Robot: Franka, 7 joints.
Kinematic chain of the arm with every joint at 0, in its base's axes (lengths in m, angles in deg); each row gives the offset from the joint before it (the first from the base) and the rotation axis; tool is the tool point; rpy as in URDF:
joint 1: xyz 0 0 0.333 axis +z
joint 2: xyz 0 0 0 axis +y
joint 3: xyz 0 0 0.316 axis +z
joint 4: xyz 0.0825 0 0 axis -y
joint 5: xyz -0.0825 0 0.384 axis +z
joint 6: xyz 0 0 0 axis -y
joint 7: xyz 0.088 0 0 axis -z
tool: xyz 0 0 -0.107 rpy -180 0 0
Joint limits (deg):
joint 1: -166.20..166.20
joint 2: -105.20..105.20
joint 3: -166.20..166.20
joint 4: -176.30..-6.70
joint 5: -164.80..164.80
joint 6: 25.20..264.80
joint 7: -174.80..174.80
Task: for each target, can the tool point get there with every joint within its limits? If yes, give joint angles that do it. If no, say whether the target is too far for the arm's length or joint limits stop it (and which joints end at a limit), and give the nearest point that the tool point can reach.
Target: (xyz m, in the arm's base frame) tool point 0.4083 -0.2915 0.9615
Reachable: yes | joints -25.10 32.74 -1.47 -19.63 -133.19 78.99 -65.33
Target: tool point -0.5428 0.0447 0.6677
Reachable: yes | joints 117.10 79.28 133.52 -91.68 109.12 205.91 -46.71
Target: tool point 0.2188 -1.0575 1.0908
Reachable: no: too far | nearest point 0.1423 -0.6877 0.8258 | short by 0.461 m
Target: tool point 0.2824 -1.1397 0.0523
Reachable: no: too far | nearest point 0.2007 -0.8099 0.1335 | short by 0.349 m
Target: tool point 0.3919 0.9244 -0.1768
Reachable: no: too far | nearest point 0.2986 0.7043 -0.0554 | short by 0.268 m
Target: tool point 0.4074 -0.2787 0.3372
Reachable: yes | joints -33.18 -2.16 2.92 -139.63 -113.74 124.36 -30.73
